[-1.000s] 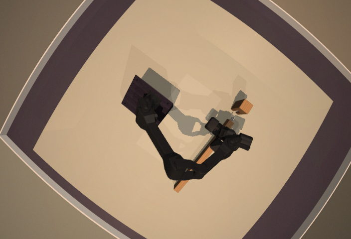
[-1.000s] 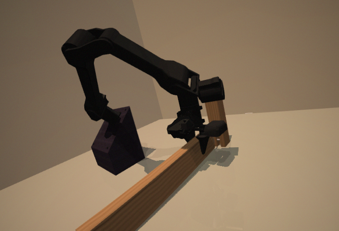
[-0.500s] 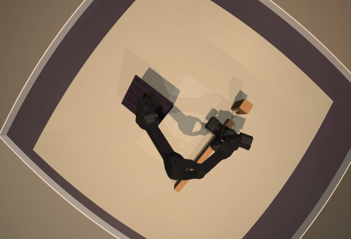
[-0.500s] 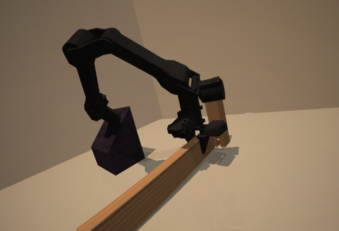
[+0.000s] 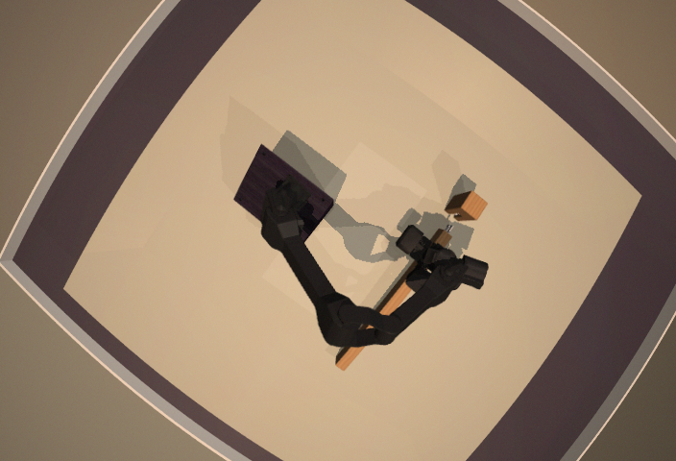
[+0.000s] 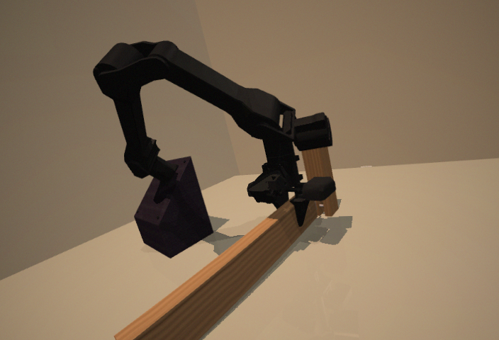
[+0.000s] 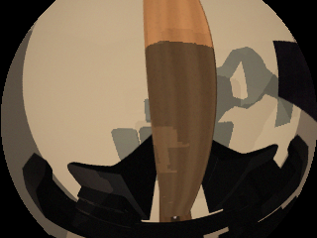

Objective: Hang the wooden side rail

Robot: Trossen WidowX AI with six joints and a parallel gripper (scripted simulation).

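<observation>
The headboard post lies 20 mm behind my gripper tip, 150 mm to the left of it and 40 mm above it.
</observation>
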